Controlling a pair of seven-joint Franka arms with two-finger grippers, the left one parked.
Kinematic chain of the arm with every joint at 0, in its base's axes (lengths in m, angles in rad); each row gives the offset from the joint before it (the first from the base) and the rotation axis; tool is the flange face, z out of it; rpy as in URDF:
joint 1: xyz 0 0 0.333 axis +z
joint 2: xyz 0 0 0 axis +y
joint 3: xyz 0 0 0.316 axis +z
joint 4: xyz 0.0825 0 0 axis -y
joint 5: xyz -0.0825 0 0.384 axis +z
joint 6: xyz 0 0 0 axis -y
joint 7: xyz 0.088 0 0 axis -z
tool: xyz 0 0 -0.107 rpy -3.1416 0 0
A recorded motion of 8 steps. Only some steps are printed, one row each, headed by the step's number.
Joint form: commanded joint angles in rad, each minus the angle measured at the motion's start. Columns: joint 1, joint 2, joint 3, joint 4, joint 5, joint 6, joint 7.
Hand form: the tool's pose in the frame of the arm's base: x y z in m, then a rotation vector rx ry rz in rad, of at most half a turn. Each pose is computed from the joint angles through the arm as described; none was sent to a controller.
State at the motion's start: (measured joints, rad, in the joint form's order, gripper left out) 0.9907 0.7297 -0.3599 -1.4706 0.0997 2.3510 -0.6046
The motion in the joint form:
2: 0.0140 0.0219 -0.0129 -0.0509 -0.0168 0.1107 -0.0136
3: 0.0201 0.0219 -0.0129 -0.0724 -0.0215 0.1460 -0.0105
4: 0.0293 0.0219 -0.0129 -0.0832 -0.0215 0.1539 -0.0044
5: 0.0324 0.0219 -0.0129 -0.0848 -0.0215 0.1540 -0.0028
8: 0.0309 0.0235 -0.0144 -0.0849 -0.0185 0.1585 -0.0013
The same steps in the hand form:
2: 0.5594 0.4725 0.2620 2.3293 1.7975 0.3553
3: 0.5558 0.4727 0.2563 2.3192 1.8017 0.3765
4: 0.5505 0.4755 0.2523 2.3183 1.8052 0.3746
5: 0.5489 0.4768 0.2516 2.3177 1.8070 0.3731
8: 0.5503 0.4755 0.2512 2.3227 1.8005 0.3780

